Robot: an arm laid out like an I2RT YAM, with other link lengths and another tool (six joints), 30 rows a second.
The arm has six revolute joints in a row. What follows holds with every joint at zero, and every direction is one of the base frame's.
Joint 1 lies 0.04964 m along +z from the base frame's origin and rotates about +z.
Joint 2 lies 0.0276 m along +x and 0.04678 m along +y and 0.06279 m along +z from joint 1 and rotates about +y.
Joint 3 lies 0.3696 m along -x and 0.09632 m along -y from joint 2 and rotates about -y.
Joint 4 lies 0.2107 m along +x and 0.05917 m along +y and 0.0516 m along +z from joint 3 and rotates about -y.
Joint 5 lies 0.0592 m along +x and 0.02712 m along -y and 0.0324 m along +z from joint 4 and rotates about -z.
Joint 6 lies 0.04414 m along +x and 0.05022 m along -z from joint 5 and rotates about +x.
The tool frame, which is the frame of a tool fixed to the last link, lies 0.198 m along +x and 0.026 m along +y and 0.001 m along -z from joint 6; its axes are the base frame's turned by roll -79, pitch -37.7 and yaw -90 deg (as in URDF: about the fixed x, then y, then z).
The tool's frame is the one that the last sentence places.
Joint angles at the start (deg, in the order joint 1, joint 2, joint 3, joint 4, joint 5, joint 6):
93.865 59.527 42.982 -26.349 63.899 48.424
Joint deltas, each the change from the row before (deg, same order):
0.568 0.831 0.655 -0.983 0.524 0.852
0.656 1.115 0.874 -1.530 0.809 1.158
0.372 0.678 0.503 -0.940 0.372 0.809
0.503 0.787 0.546 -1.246 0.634 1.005
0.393 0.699 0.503 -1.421 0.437 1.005
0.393 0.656 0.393 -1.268 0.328 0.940
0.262 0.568 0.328 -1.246 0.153 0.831
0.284 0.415 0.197 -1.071 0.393 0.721
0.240 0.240 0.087 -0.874 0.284 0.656
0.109 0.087 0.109 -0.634 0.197 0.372
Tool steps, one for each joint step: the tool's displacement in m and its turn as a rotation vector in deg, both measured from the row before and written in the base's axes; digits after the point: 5 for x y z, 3 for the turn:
-0.00087 0.00291 0.00104 -0.385 -0.119 -0.068
-0.00059 0.00285 0.00127 -0.702 -0.282 -0.265
-0.00055 0.00187 0.00037 -0.374 -0.072 -0.128
-0.00044 0.00156 0.00055 -0.547 -0.248 -0.227
-0.00041 0.00086 -0.00024 -0.684 -0.143 -0.196
-0.00067 0.00103 -0.00068 -0.660 -0.097 -0.101
-0.00053 0.00051 -0.00124 -0.725 -0.010 -0.088
-0.00006 -0.00033 -0.00046 -0.600 -0.229 -0.172
-0.00008 -0.00067 -0.00052 -0.405 -0.142 -0.127
0.00017 -0.00086 0.00008 -0.254 -0.118 -0.118

